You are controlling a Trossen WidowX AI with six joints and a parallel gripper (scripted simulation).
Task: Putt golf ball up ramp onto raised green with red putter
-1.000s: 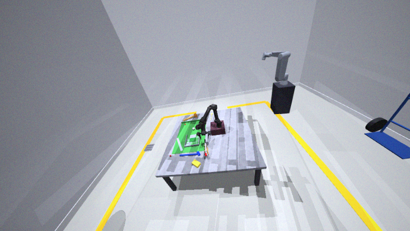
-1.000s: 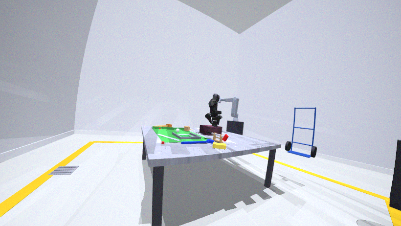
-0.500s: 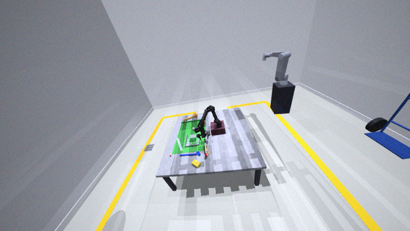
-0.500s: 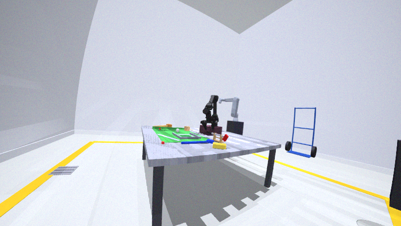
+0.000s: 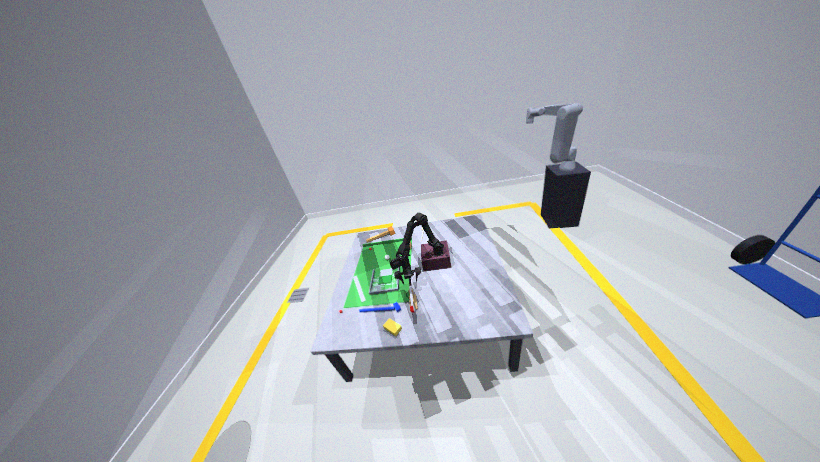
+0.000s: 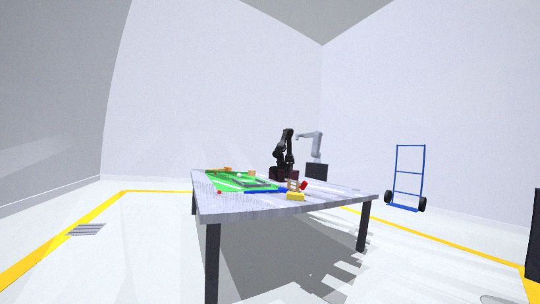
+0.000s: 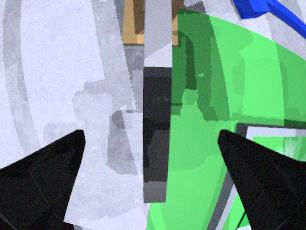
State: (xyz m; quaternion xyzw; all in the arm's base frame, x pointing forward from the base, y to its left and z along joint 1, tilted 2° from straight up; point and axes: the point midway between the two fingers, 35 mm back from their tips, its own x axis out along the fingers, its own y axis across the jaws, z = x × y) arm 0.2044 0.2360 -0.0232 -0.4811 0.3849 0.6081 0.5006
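My gripper tip is 13 cm to the right of the wooden stand, 3 cm past it and 2 cm above it. From my gripper tip the other things lie so: blue putter (19 cm ahead, 18 cm to the left, 4 cm below); then yellow block (32 cm to the left, 8 cm ahead, 4 cm below); then grey-framed platform (22 cm ahead, 7 cm to the right, 5 cm below).
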